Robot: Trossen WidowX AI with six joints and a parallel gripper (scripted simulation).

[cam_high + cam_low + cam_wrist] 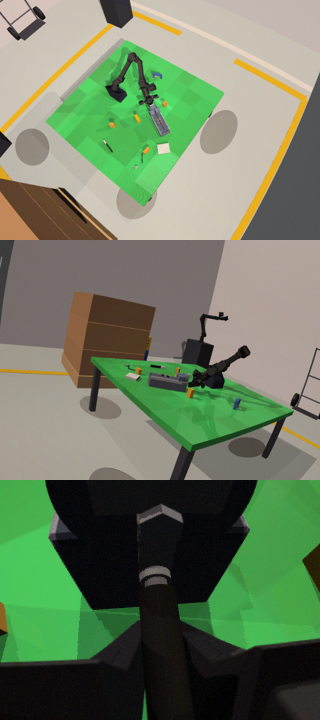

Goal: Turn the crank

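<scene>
My gripper tip is 3 cm below the dark handle, 2 cm past it and 1 cm to the right of it. Also, from my gripper tip: blue bracket: 33 cm to the left, 17 cm behind; then red pointer: 18 cm ahead, 10 cm to the right, 5 cm above; then white pad: 31 cm ahead, 26 cm to the right, 2 cm below.
</scene>
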